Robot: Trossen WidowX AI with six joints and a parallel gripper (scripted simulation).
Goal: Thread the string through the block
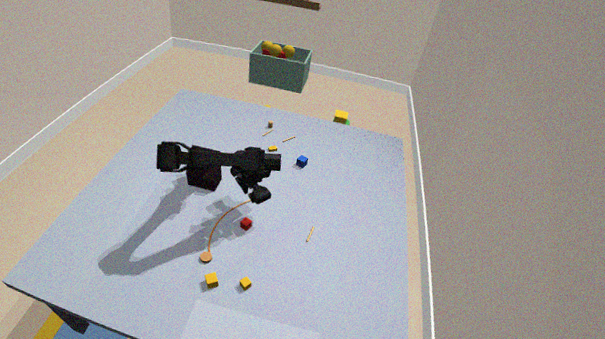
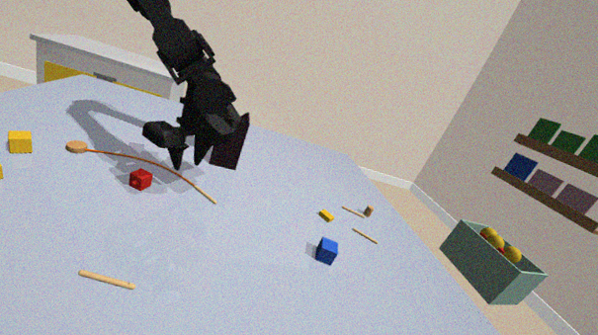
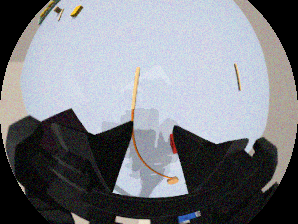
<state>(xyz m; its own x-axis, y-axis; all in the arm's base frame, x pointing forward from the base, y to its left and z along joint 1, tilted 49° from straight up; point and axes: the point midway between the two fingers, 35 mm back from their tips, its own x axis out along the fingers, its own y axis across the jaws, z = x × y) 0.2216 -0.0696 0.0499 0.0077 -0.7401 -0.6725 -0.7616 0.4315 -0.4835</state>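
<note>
My gripper tip is 10 mm short of the red block, 80 mm to the left of it and 50 mm above it. From my gripper tip the other things lie so: blue cube (140 mm ahead, 320 mm to the left, 40 mm below); small yellow piece (10 mm behind, 380 mm to the left, 60 mm below); round wooden button (70 mm behind, 250 mm to the right, 60 mm below).
</note>
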